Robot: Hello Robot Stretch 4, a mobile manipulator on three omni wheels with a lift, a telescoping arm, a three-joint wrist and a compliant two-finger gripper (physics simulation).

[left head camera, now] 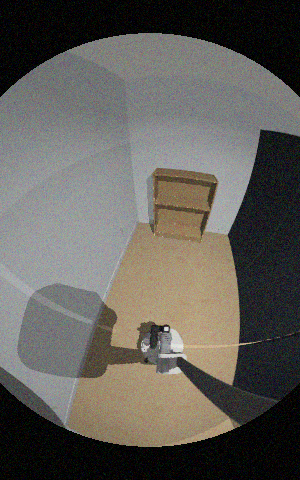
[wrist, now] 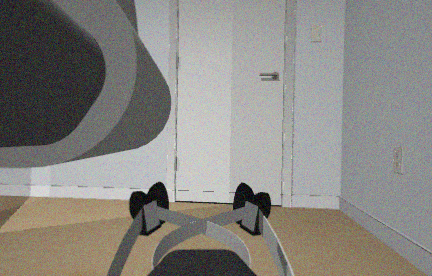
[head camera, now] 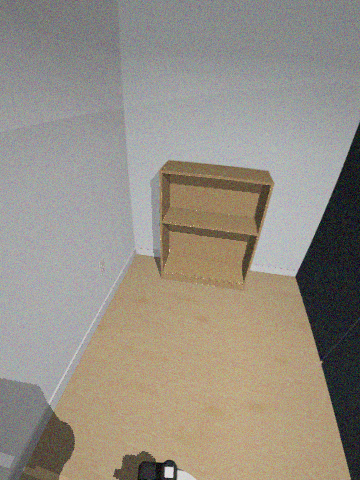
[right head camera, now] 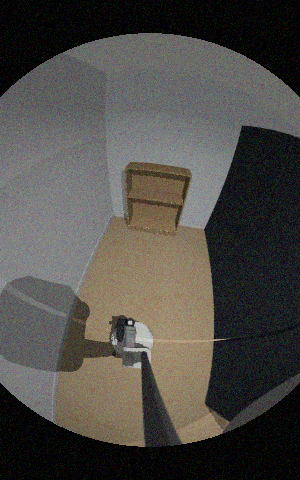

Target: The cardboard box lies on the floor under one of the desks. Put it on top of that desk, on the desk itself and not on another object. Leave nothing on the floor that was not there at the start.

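Frame: origin at the robot's base, x ahead, y left, z up, level; millimetres.
Seen in the pictures: gripper, between the fingertips: (left head camera: pixel 151 363) (wrist: pixel 201 198) (right head camera: pixel 119 356).
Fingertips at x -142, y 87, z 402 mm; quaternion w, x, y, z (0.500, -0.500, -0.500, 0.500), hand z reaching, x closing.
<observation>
A point is followed by its place in that frame.
My gripper (wrist: pixel 201 198) @[x -142, y 87, z 402 mm] is open in the wrist view, its two dark fingertips apart with floor and the bottom of a door visible between them. Nothing is between the fingers. The head views show the top of the robot's wrist and base low in the picture, but the fingertips cannot be made out there. Neither the cardboard box nor a desk shows in these views.
A wooden two-compartment bookshelf (head camera: pixel 210 229) @[x 1567, y -232, z 600 mm] (left head camera: pixel 182 206) @[x 1569, y -227, z 601 mm] (right head camera: pixel 155 201) stands against the far wall. A tall dark panel (head camera: pixel 335 280) @[x 1171, y -1139, z 471 mm] (left head camera: pixel 267 240) @[x 826, y -1087, z 771 mm] (right head camera: pixel 250 240) runs along the right. A pale wall is at the left. The wrist view shows a closed white door (wrist: pixel 205 110) @[x -1853, y 116, z 646 mm].
</observation>
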